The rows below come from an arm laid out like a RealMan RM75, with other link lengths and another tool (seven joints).
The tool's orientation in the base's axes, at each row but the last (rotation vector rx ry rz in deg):
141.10, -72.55, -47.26
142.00, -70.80, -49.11
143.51, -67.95, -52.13
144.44, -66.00, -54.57
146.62, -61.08, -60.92
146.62, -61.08, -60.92
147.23, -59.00, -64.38
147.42, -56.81, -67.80
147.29, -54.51, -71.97
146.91, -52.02, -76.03
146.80, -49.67, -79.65
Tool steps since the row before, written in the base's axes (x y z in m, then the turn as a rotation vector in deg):
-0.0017, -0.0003, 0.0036, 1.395, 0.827, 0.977
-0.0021, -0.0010, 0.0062, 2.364, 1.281, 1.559
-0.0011, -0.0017, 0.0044, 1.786, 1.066, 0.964
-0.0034, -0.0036, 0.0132, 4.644, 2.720, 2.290
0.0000, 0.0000, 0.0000, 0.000, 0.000, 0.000
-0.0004, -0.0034, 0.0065, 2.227, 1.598, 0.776
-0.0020, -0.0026, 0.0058, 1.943, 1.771, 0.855
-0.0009, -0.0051, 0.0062, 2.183, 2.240, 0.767
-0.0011, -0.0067, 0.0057, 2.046, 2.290, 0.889
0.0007, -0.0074, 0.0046, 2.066, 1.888, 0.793
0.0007, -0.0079, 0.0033, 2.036, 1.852, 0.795
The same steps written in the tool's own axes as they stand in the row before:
-0.0019, 0.0030, -0.0019, -0.384, -0.966, -1.582
-0.0027, 0.0048, -0.0037, -0.518, -1.607, -2.609
-0.0012, 0.0037, -0.0029, -0.372, -1.373, -1.798
-0.0052, 0.0102, -0.0083, -0.827, -3.627, -4.513
0.0000, 0.0000, 0.0000, 0.000, 0.000, 0.000
-0.0015, 0.0053, -0.0048, -0.417, -2.084, -1.897
-0.0027, 0.0053, -0.0030, -0.713, -2.032, -1.734
-0.0012, 0.0068, -0.0043, -0.835, -2.550, -1.781
-0.0004, 0.0080, -0.0039, -1.008, -2.478, -1.750
0.0012, 0.0074, -0.0046, -0.708, -2.194, -1.774
0.0020, 0.0074, -0.0039, -0.703, -2.151, -1.757

